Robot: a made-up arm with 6 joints.
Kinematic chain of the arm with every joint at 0, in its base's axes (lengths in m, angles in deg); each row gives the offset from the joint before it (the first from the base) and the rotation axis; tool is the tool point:
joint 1: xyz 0 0 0.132 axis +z
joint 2: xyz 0 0 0 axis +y
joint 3: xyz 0 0 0.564 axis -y
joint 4: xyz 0 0 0 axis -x
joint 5: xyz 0.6 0 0 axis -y
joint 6: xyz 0 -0.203 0 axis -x
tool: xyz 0 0 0
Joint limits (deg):
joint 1: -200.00..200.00
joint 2: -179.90..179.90
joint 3: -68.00..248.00
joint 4: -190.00..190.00
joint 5: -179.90..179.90
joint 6: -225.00..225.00
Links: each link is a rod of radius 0.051 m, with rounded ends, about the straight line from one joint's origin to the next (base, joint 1, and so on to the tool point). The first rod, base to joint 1, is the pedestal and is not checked.
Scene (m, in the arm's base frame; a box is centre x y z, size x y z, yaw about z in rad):
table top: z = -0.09
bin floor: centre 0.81 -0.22 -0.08 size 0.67 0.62 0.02 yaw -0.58
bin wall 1: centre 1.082 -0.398 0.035 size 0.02 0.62 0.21 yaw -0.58
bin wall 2: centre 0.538 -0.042 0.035 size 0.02 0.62 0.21 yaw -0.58
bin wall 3: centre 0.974 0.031 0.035 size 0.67 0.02 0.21 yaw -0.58
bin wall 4: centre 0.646 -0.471 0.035 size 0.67 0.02 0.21 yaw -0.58
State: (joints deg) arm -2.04 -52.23 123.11 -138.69 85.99 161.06
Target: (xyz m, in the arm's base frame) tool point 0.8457 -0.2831 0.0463
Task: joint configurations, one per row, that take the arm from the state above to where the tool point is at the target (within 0.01 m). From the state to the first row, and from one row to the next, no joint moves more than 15 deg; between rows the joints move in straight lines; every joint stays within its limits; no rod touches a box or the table.
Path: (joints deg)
1: -5.26 -37.45 108.87 -135.70 85.99 161.06
2: -8.48 -22.67 94.64 -132.71 85.99 161.06
3: -11.70 -7.88 80.40 -129.71 85.99 161.06
4: -14.93 6.90 66.16 -126.72 85.99 161.06
5: -18.15 21.68 51.92 -123.73 85.99 161.06
6: -21.37 36.46 37.69 -120.74 85.99 161.06
7: -24.59 51.25 23.45 -117.74 85.99 161.06

